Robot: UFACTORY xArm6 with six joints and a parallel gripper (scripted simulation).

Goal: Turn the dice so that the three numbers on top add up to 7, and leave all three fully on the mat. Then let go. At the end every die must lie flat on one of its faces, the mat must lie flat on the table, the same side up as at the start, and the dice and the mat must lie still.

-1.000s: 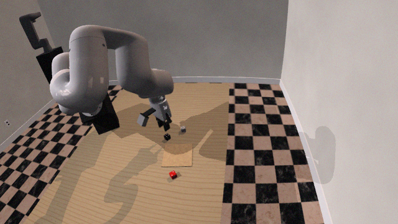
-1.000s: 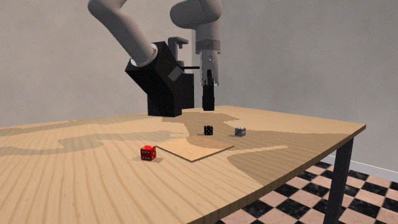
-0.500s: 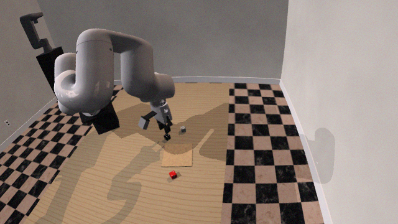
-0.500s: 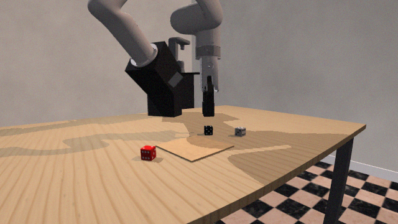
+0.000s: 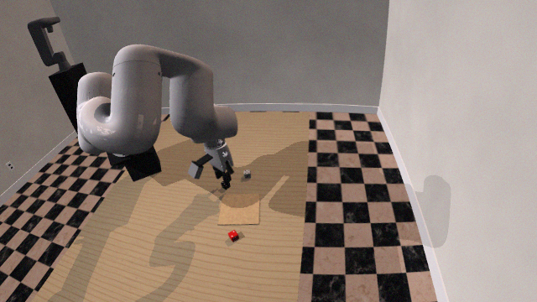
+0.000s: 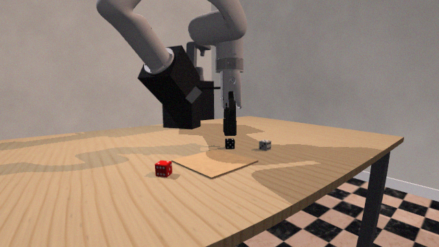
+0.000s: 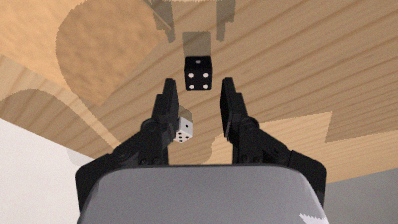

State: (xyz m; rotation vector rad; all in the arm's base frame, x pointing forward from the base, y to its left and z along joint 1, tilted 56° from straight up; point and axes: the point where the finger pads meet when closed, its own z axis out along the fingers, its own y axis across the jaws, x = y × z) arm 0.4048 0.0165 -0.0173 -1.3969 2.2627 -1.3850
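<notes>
Now: the black die 50 mm below my hand. From my hand the other things lie so: white die 80 mm ahead, 50 mm to the left, 50 mm below; tan mat 110 mm to the right, 60 mm below, 60 mm ahead; red die 240 mm to the right, 50 mm below, 50 mm ahead.
</notes>
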